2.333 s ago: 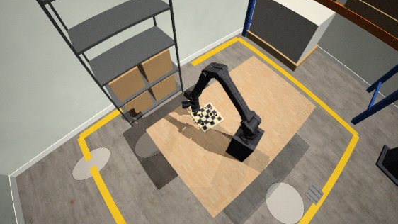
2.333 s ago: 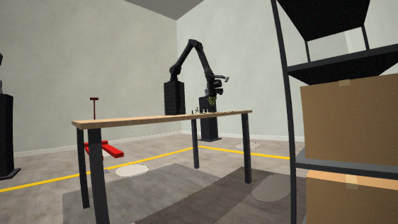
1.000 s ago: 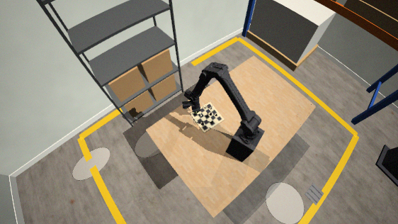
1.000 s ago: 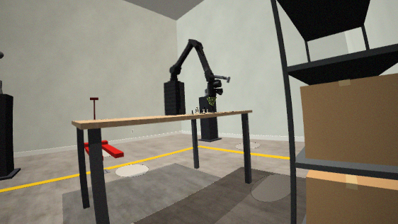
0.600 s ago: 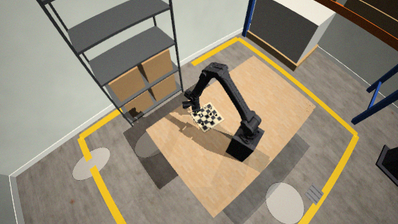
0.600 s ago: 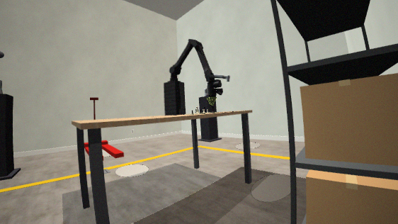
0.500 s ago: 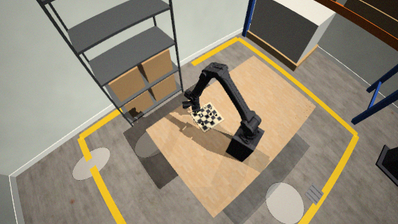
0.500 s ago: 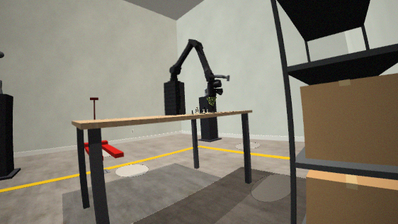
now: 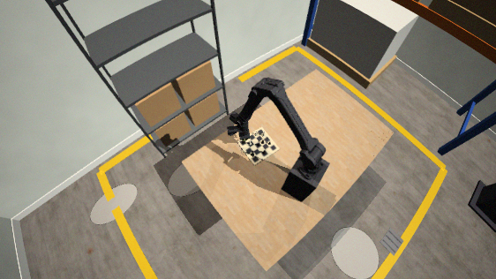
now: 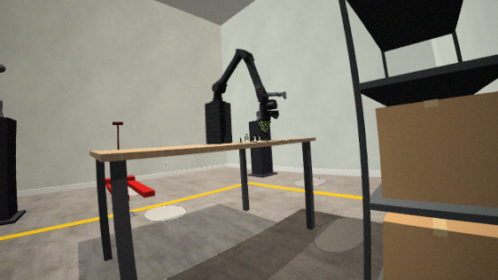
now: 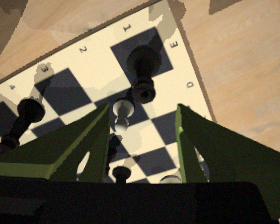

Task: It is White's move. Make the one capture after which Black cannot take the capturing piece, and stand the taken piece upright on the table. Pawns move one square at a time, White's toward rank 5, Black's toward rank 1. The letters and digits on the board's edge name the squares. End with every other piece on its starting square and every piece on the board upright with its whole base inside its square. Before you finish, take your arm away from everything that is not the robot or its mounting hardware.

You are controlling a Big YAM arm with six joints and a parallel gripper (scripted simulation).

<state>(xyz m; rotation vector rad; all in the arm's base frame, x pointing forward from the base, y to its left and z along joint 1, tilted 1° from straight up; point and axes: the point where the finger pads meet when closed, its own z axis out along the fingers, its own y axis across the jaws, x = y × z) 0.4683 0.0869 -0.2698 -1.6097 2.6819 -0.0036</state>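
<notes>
Right now my hand is 40 mm above the dark chess piece. The rest, counted from my hand: black piece: 110 mm behind, 10 mm to the left, 40 mm below; chessboard: 80 mm behind, 60 mm to the right, 70 mm below; white pawn: 30 mm behind, 30 mm to the right, 60 mm below.
</notes>
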